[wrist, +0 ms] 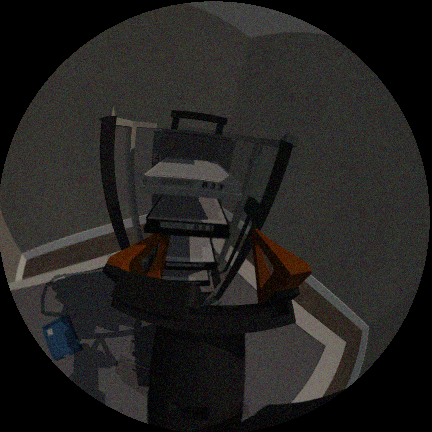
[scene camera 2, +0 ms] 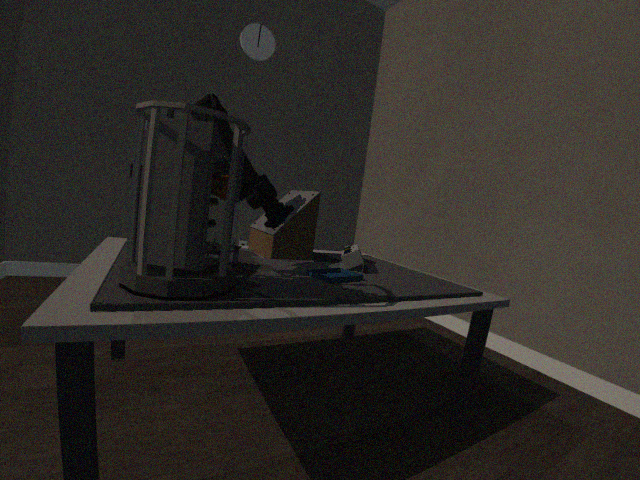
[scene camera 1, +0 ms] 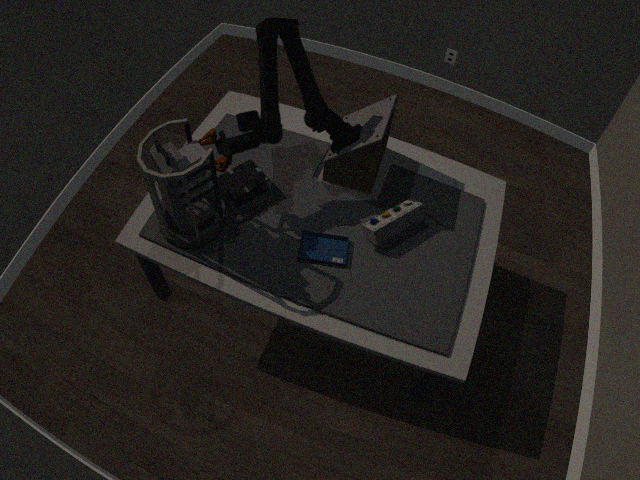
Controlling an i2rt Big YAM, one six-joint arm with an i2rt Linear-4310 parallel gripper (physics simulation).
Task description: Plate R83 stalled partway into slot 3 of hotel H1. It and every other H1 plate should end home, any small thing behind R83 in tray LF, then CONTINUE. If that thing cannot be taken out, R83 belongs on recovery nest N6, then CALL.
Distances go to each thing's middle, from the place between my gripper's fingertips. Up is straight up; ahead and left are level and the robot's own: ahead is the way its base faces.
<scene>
Now: hand 8 cm short of the tall round slotted rack (scene camera 1: pixel 191 213), 6 cm above it and 3 cm to the left of it. Round my hand: blue plate (scene camera 1: pixel 312 246): 44 cm to the left, 25 cm below, 8 cm ahead.
</scene>
